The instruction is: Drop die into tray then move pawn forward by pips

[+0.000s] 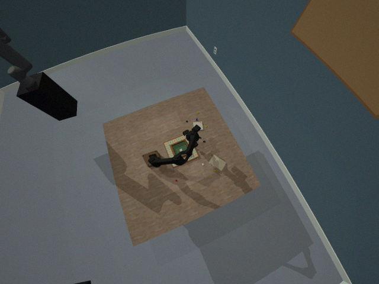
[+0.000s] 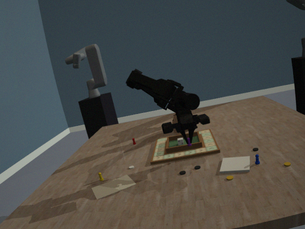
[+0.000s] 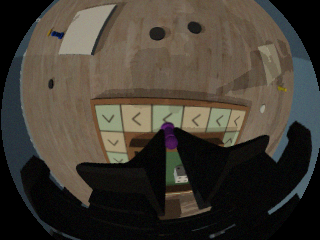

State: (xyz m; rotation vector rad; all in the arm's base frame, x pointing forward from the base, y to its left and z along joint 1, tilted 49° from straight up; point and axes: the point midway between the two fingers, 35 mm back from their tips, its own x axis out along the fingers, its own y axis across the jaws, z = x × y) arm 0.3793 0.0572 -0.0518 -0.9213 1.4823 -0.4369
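My gripper tip is 110 mm past the green dice tray, 40 mm to the left of it and 50 mm above it. From my gripper tip the other things lie so: purple pawn: 10 mm above; then white block: 140 mm ahead, 170 mm to the left, 50 mm below; then white die: 110 mm behind, 50 mm to the right, 30 mm below.
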